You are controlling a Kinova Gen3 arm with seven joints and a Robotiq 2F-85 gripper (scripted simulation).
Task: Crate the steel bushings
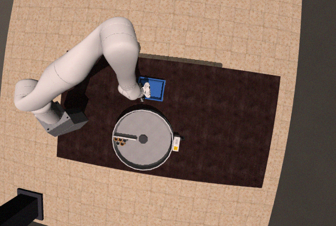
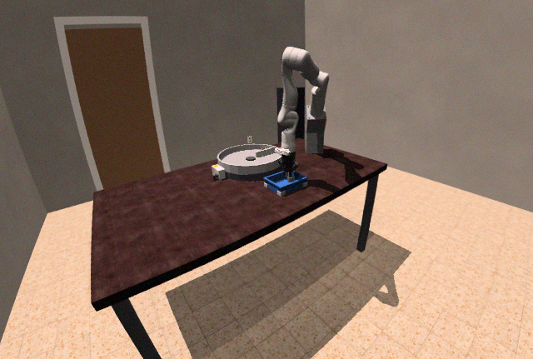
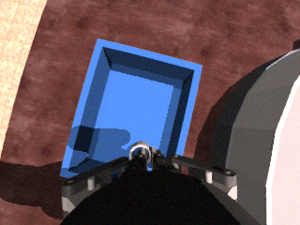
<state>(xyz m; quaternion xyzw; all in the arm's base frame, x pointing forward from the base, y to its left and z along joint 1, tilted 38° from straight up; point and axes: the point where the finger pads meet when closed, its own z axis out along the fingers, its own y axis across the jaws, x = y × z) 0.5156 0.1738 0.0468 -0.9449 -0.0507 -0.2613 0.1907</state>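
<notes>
The blue crate lies 5 cm ahead of my hand, 3 cm to the left of it and 2 cm below it. From my hand the other things lie so: round grey turning table 33 cm to the right, 3 cm ahead, 1 cm above.
</notes>
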